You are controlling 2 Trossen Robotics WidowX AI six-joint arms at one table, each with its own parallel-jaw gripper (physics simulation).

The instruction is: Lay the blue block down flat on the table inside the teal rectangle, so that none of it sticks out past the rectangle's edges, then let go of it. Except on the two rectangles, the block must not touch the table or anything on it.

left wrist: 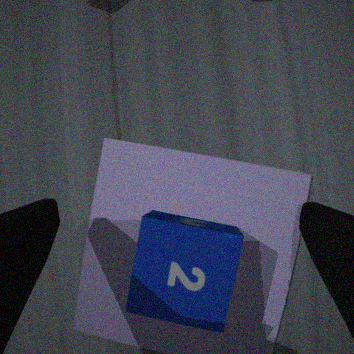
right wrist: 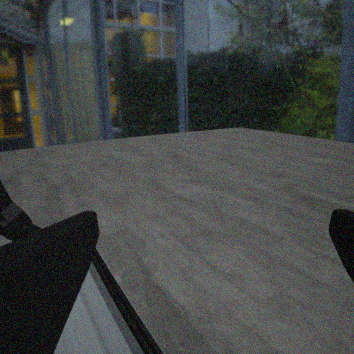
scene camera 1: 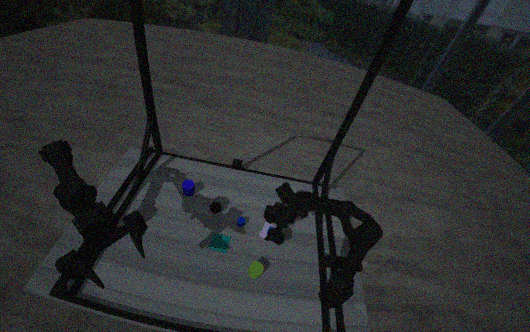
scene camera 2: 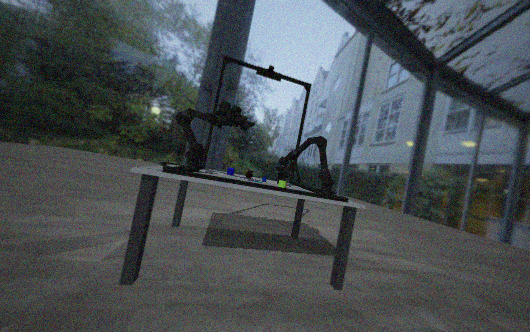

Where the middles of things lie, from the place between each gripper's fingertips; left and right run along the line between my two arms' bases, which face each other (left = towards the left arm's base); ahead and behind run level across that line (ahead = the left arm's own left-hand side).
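The pale lilac rectangle (left wrist: 264, 202) is 1 cm below my left hand and 2 cm to the left of it.
Measured from my right hand, the pale lilac rectangle is 310 mm to the left of it, 380 mm behind it and 340 mm below it.
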